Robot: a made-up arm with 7 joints.
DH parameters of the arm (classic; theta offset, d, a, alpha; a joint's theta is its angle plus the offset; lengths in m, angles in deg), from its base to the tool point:
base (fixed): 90 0.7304 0.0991 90
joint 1: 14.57 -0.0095 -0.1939 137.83
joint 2: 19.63 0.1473 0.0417 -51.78
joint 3: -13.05 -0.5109 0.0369 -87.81
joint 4: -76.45 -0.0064 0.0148 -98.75
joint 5: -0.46 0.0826 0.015 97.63
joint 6: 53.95 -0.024 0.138 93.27
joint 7: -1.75 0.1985 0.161 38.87
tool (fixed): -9.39 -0.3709 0 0
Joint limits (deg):
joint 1: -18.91..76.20
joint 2: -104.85..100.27
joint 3: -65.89..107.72
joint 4: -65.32..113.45
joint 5: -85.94..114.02
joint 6: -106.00..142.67
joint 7: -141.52..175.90
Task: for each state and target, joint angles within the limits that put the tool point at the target. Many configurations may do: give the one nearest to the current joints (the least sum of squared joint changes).
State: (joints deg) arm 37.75 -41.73 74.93 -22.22 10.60 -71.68 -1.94
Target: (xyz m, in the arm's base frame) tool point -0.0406 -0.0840 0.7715
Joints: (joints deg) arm 43.52 -68.08 60.97 2.71 26.90 -60.42 -0.05
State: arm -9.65 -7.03 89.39 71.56 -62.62 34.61 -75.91
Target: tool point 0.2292 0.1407 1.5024
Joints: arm -7.72 3.08 97.33 49.69 -64.12 18.91 -78.74
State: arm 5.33 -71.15 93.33 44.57 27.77 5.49 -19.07
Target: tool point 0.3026 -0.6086 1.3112
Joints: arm -7.76 -80.19 97.30 58.72 24.28 15.44 -28.55
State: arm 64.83 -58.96 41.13 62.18 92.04 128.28 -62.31
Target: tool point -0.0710 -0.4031 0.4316
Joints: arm 48.89 -21.54 53.13 80.77 69.55 142.67 -76.11
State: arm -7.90 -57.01 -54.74 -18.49 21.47 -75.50 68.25
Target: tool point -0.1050 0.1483 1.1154
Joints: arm -18.74 -36.78 -17.08 -14.75 -0.19 -75.25 60.06
